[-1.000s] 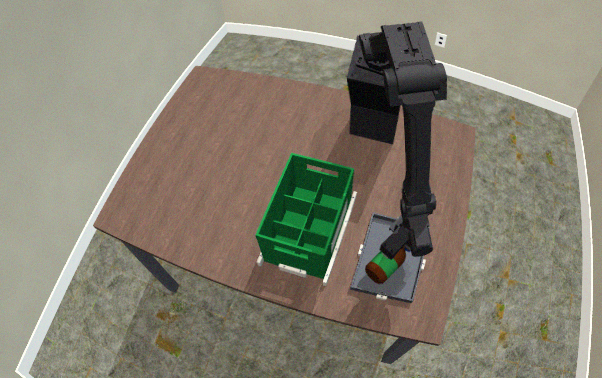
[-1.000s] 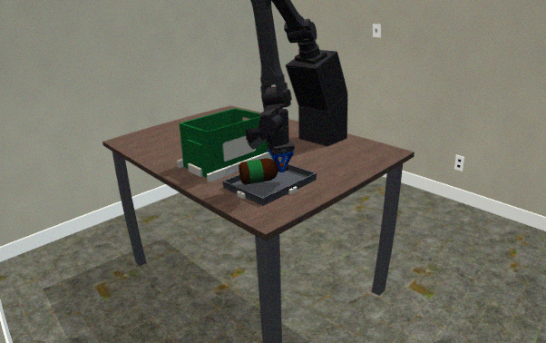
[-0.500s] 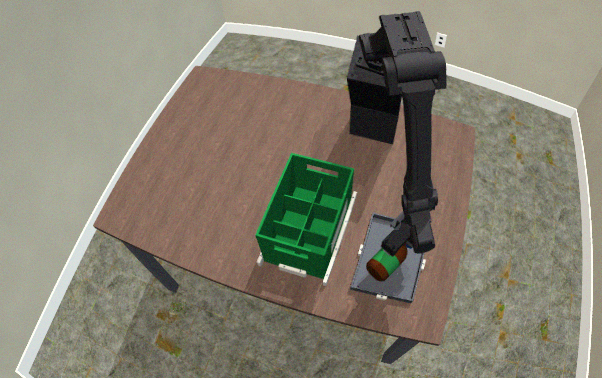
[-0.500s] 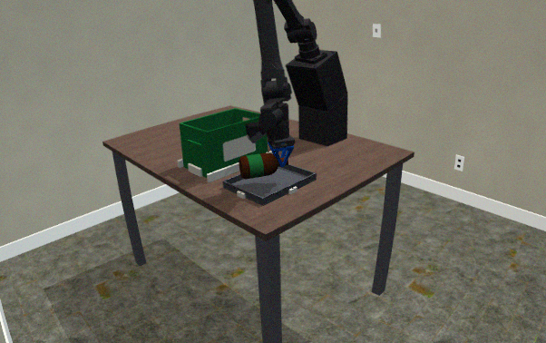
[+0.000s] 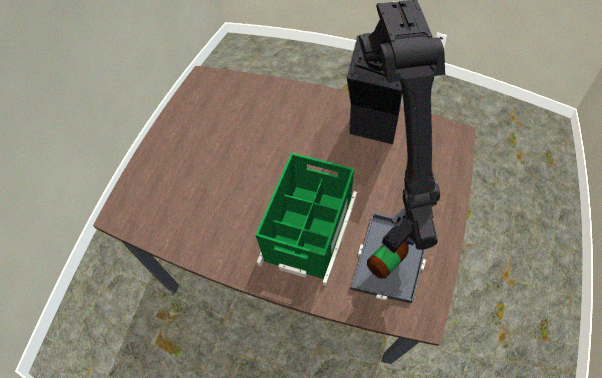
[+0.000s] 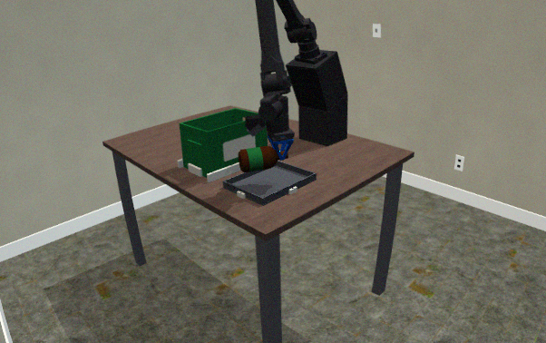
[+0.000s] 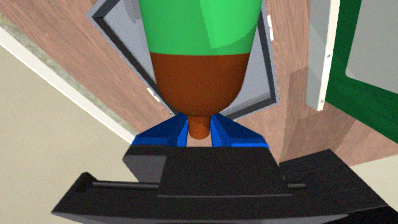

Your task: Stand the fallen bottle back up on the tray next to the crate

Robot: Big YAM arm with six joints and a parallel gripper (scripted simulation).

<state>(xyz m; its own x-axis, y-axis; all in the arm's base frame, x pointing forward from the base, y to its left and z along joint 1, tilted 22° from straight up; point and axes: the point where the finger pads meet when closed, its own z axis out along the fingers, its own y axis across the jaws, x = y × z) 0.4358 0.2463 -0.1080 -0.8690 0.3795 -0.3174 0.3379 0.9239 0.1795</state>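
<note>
My hand is 50 mm short of the bottle and 20 mm to the left of it. From my hand the other things lie so: tray (80 mm below, 30 mm ahead, 20 mm to the right); green crate (290 mm to the right, 50 mm ahead, 10 mm below).
</note>
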